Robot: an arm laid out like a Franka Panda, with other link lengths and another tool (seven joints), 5 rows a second.
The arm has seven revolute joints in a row. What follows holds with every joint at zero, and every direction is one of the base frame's.
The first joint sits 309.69 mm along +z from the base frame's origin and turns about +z.
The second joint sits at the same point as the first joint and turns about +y.
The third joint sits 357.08 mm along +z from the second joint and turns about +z.
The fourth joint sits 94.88 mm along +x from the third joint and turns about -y.
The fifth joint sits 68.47 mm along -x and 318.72 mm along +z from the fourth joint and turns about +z.
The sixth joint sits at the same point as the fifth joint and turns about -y.
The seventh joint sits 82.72 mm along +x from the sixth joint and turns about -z.
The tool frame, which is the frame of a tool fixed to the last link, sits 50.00 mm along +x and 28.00 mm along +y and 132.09 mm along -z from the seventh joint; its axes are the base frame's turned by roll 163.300, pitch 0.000 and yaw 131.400 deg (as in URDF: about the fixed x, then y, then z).
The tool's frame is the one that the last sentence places.
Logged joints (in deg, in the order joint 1, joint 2, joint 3, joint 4, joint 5, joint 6, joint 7), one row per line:
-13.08 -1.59 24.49 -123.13 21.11 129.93 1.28
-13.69 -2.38 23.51 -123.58 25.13 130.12 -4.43
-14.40 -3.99 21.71 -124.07 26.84 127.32 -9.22
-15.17 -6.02 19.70 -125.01 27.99 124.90 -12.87
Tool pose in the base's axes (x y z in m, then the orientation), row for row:
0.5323 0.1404 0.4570 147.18 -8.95 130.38
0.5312 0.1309 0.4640 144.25 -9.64 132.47
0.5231 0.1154 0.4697 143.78 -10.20 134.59
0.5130 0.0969 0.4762 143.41 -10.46 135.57
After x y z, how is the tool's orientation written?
As angles about the fixed x, y, z axes (roll, pitch, yaw), in degrees.
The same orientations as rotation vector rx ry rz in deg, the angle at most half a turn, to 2 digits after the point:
73.50 149.83 50.08
70.80 149.63 54.46
68.56 151.30 55.81
67.49 151.95 56.62

